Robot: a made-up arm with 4 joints.
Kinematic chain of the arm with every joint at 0, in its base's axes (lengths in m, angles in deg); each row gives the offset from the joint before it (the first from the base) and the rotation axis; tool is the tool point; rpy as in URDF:
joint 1: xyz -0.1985 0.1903 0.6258 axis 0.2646 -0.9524 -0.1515
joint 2: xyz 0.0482 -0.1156 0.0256 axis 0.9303 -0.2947 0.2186
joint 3: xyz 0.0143 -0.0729 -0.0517 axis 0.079 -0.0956 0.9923
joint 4: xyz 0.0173 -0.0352 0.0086 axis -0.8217 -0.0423 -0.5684
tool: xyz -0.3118 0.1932 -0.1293 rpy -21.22 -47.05 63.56
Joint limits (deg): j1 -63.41..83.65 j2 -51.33..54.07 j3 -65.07..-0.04 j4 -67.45..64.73
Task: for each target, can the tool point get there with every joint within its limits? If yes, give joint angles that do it. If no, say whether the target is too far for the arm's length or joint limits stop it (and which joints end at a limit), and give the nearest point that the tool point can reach.
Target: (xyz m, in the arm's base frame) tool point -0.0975 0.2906 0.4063
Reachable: yes | joints 70.53 4.64 -5.50 14.05
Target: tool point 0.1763 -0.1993 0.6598
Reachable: no: joint limits stop it (at a limit: joint 1, joint 2, joint 3) | nearest point 0.1196 0.0226 0.4876 | short by 0.286 m
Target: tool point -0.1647 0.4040 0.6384
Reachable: yes | joints 15.54 45.94 -55.85 23.02
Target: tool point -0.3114 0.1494 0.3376
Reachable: yes | joints -30.12 -9.68 -57.80 43.95
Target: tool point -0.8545 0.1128 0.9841
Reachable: no: too far | nearest point -0.4962 0.0683 0.7878 | short by 0.411 m
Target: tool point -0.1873 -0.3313 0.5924
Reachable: no: joint limits stop it (at a limit: joint 1, joint 2, joint 3, joint 4) | nearest point -0.3878 -0.1812 0.5879 | short by 0.250 m
